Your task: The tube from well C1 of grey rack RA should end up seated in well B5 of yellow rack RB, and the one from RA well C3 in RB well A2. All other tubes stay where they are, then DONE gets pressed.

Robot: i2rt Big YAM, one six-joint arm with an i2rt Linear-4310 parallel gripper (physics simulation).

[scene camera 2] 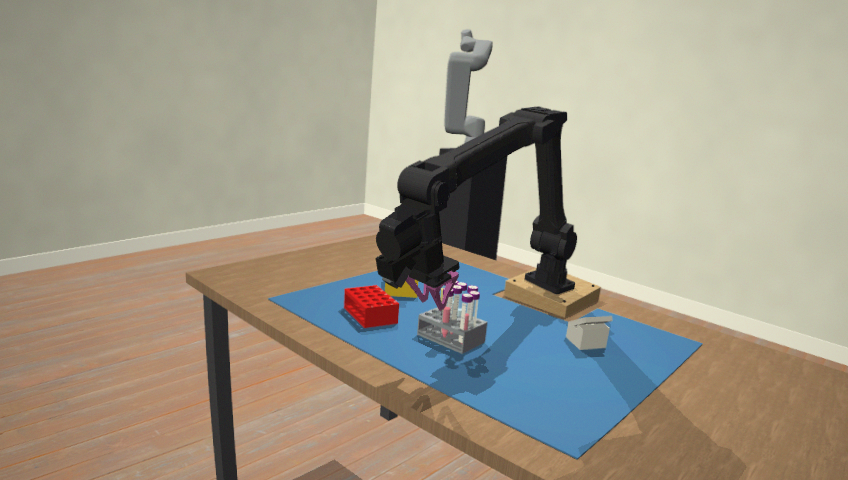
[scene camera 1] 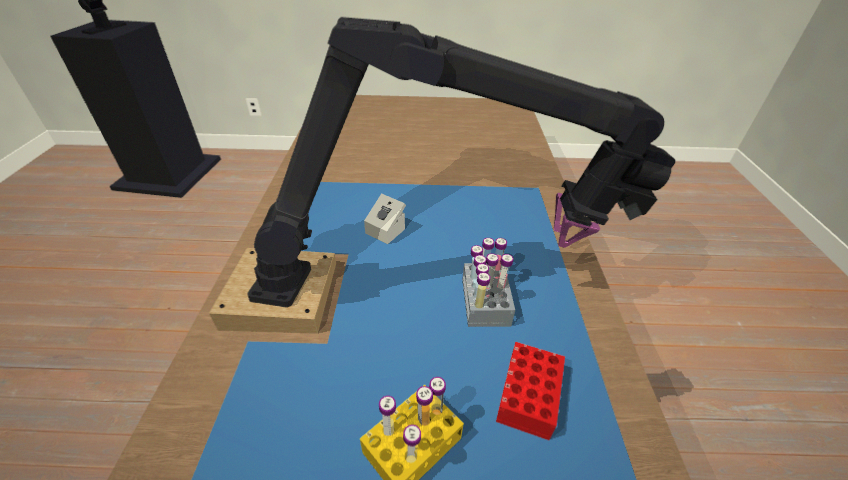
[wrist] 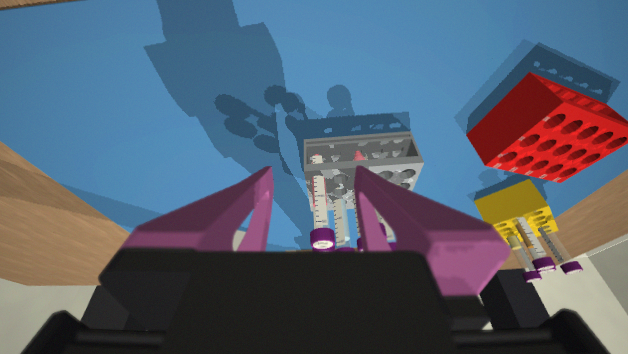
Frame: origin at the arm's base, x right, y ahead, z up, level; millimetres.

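Seen in the pictures: gripper, fingertip midpoint: (scene camera 2: 433,305) (scene camera 1: 558,238) (wrist: 313,175); arm's base at its link origin: (scene camera 2: 549,283) (scene camera 1: 281,283).
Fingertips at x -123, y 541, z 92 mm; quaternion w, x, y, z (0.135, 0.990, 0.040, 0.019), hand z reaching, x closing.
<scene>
Offsets run from my fingertips to a thing's top centre.
The grey rack RA {dz -82, dx +70, dy -127 mm} (scene camera 1: 489,318) (scene camera 2: 476,339) (wrist: 412,167) stands on the blue mat and holds several upright purple-capped tubes. Its well labels are too small to read. My gripper (scene camera 1: 560,237) (scene camera 2: 434,304) (wrist: 313,175) is open and empty, its magenta fingers apart, raised above the rack's outer side. In the wrist view a purple-capped tube {dz -7, dx +17, dy -111 mm} (wrist: 320,205) shows between the fingers, beyond their tips. The yellow rack RB {dz -82, dx +380, dy -229 mm} (scene camera 1: 376,464) (scene camera 2: 399,290) (wrist: 512,202) holds several tubes, including H4 {dz -7, dx +383, dy -263 mm} (scene camera 1: 387,416), H7 {dz -7, dx +416, dy -224 mm} (scene camera 1: 411,443) and K2 {dz -7, dx +342, dy -198 mm} (scene camera 1: 437,389). My arm hides part of it in scene camera 2.
A red rack {dz -82, dx +269, dy -47 mm} (scene camera 1: 528,423) (scene camera 2: 380,315) (wrist: 510,120) without tubes stands beside the grey rack. A small pale box {dz -52, dx -123, dy -381 mm} (scene camera 1: 380,228) (scene camera 2: 587,339) with a dark button-like part stands farther back. My arm's wooden base (scene camera 1: 267,321) (scene camera 2: 553,305) is at the table's opposite side.
</scene>
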